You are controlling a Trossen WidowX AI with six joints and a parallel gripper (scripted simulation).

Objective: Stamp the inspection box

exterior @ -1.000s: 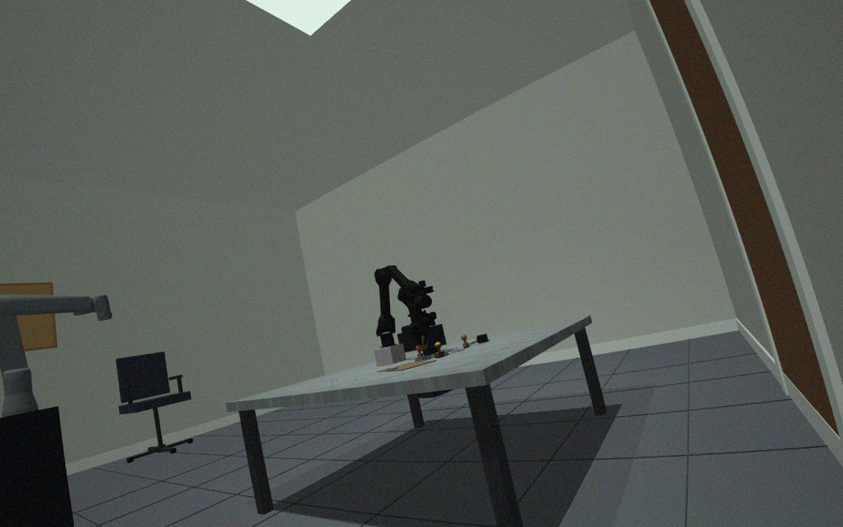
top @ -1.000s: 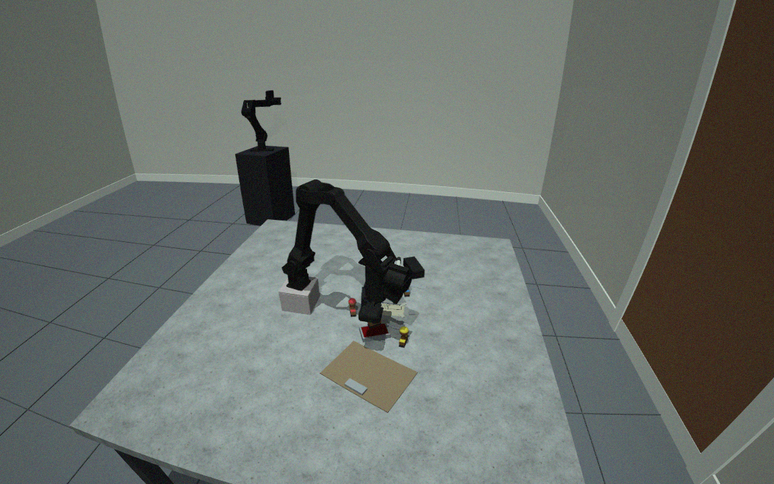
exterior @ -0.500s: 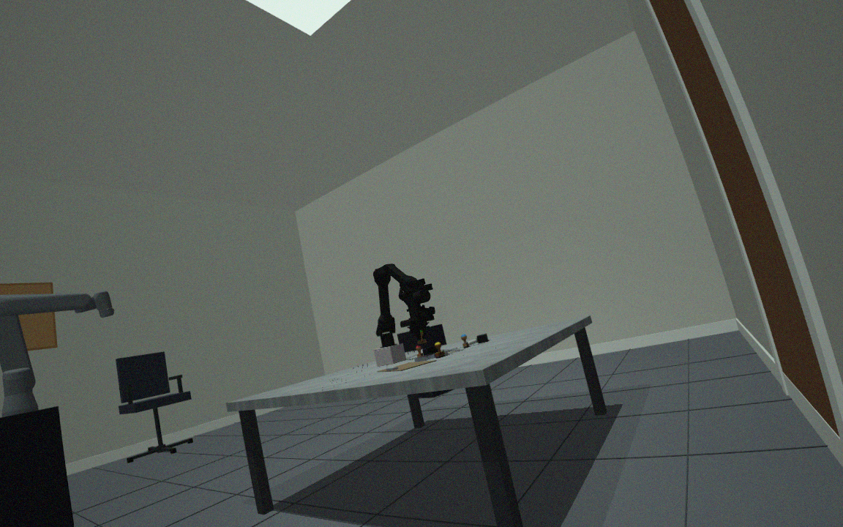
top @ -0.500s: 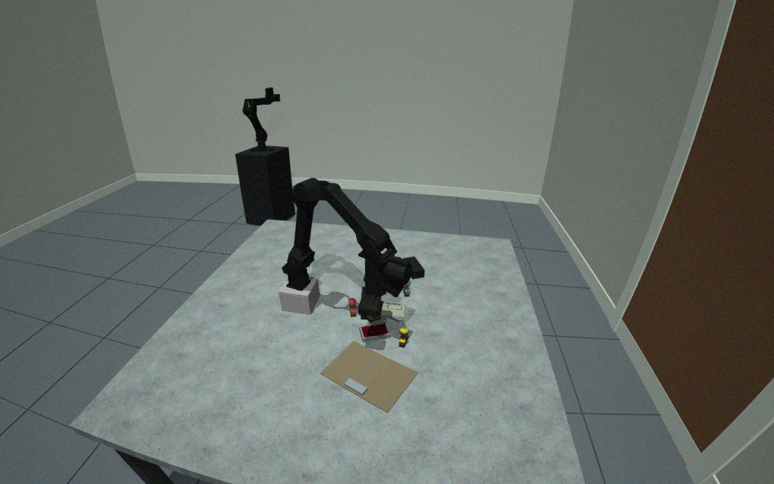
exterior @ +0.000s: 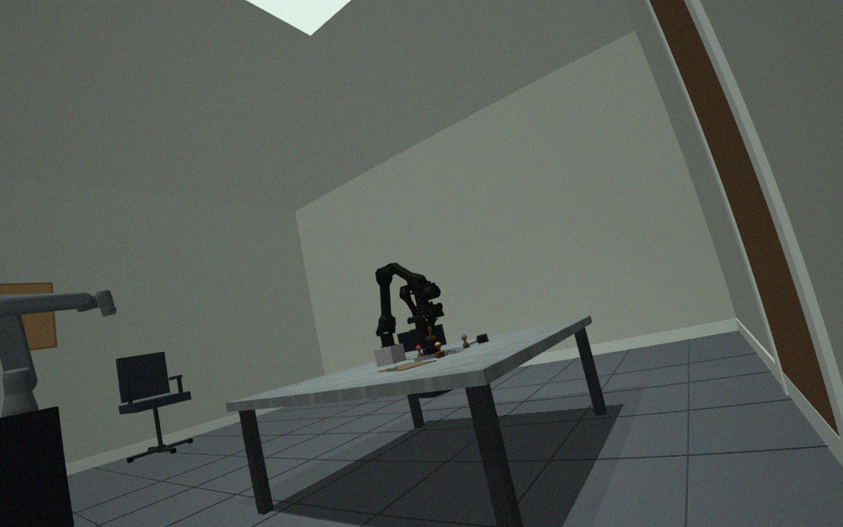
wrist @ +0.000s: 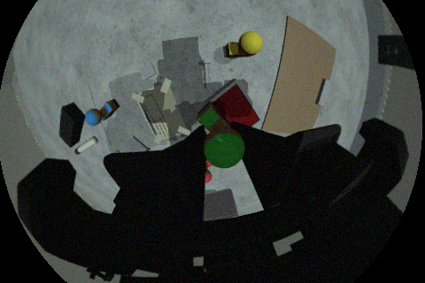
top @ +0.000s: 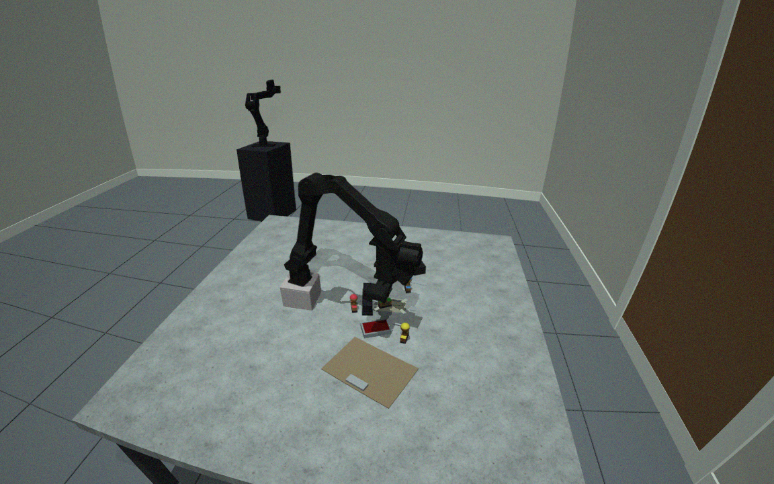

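Right now my gripper tip is 1 cm past the card, 9 cm to the right of it and 10 cm above it. The rest, counted from my gripper tip: dark red ink pad: 1 cm behind, 4 cm to the right, 9 cm below; then green-knobbed stamp: right at my gripper tip; then yellow-knobbed stamp: 8 cm ahead, 5 cm to the right, 8 cm below.
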